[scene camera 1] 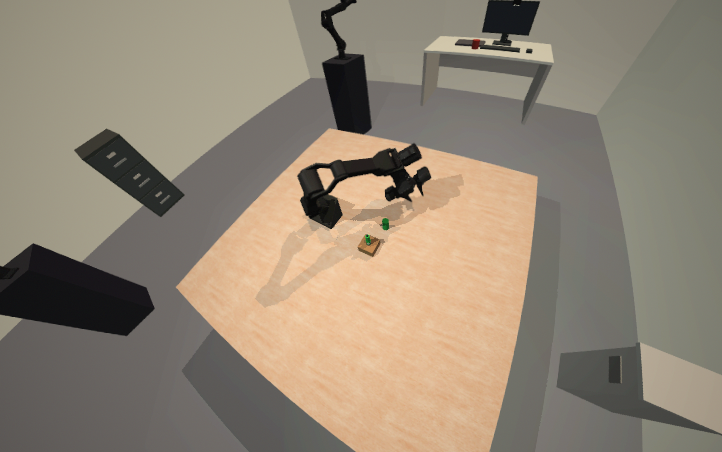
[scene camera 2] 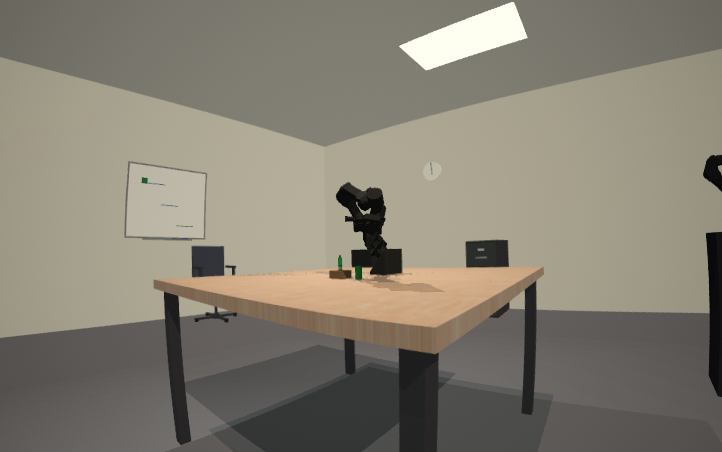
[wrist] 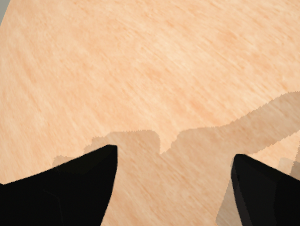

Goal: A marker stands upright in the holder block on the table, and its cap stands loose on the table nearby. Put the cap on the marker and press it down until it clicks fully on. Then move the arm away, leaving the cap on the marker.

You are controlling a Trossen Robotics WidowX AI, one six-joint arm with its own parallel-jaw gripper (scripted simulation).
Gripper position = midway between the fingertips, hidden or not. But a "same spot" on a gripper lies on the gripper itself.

my gripper: scene camera 1; scene camera 2 368,252; wrist
same spot on my gripper: (wrist: 84,184) = (scene camera 1: 419,190)
